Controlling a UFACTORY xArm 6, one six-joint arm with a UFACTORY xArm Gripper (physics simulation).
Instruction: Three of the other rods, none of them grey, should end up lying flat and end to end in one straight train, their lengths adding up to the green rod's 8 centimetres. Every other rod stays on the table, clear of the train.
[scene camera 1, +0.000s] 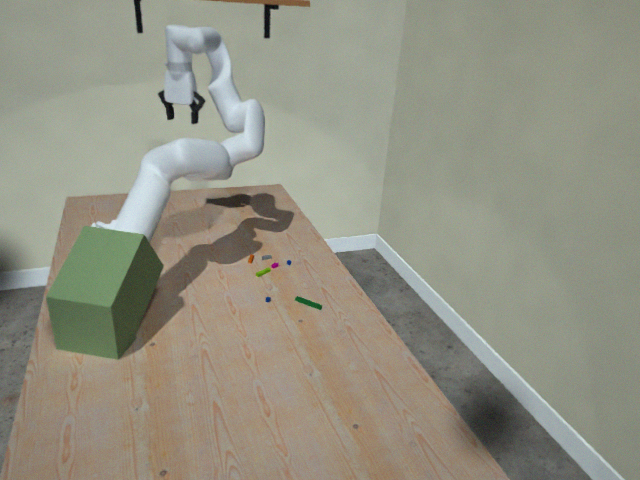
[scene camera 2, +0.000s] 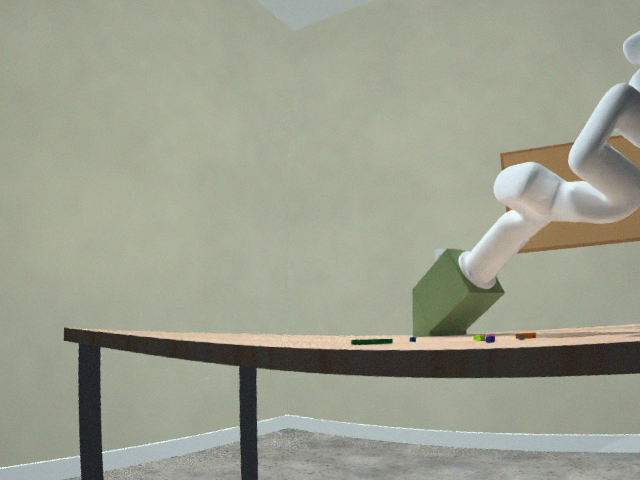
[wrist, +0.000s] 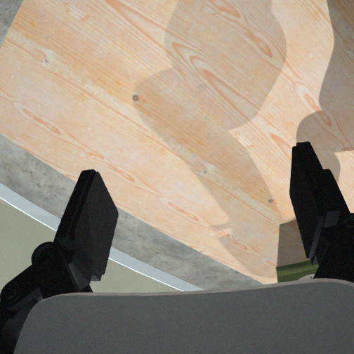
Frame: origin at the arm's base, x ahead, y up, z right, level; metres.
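Seen in the pictures: gripper, fingertip midpoint: (scene camera 1: 182, 121); arm's base, link origin: (scene camera 1: 125, 246) (scene camera 2: 476, 270).
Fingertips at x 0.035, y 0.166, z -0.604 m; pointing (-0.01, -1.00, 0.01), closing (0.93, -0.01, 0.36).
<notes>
Pixels of each thing's middle, then the offset from my fingertips to it. Level surfaces: height alone.
- green rod, body centre: (scene camera 2: 372, 341) (scene camera 1: 308, 302) dx +0.425, dy -0.338, dz +0.578 m
- small blue rod, body centre: (scene camera 2: 412, 339) (scene camera 1: 268, 299) dx +0.314, dy -0.338, dz +0.565 m
- lime rod, body centre: (scene camera 2: 479, 338) (scene camera 1: 263, 272) dx +0.294, dy -0.338, dz +0.417 m
- magenta rod, body centre: (scene camera 1: 275, 265) dx +0.328, dy -0.338, dz +0.375 m
- second blue rod, body centre: (scene camera 2: 489, 339) (scene camera 1: 289, 262) dx +0.371, dy -0.338, dz +0.353 m
- grey rod, body centre: (scene camera 2: 521, 336) (scene camera 1: 266, 257) dx +0.300, dy -0.338, dz +0.325 m
- orange rod, body centre: (scene camera 2: 525, 335) (scene camera 1: 251, 258) dx +0.252, dy -0.338, dz +0.337 m
- wooden table, surface height: dy -0.342 m
The green rod (scene camera 1: 308, 302) (scene camera 2: 371, 341) lies flat, nearest scene camera 1's right side. A small blue rod (scene camera 1: 267, 299) (scene camera 2: 412, 339) lies left of it. A lime rod (scene camera 1: 263, 272) (scene camera 2: 479, 337) lies farther back, with a magenta rod (scene camera 1: 275, 265) close by its right end. A second blue rod (scene camera 1: 288, 262) (scene camera 2: 490, 339) lies right of the magenta one. A grey rod (scene camera 1: 266, 257) (scene camera 2: 521, 336) and an orange rod (scene camera 1: 251, 258) (scene camera 2: 526, 335) lie behind. My gripper (scene camera 1: 181, 119) (wrist: 196, 180) is open and empty, high above the table's far end; no rods show in the wrist view.
A large green block (scene camera 1: 82, 325) (scene camera 2: 439, 299) stands at the arm's base on the wooden table (scene camera 1: 232, 413) (scene camera 2: 206, 341) (wrist: 75, 100). A wall shelf (scene camera 1: 248, 2) is at the top of scene camera 1's view. The arm's shadow falls across the table's far part.
</notes>
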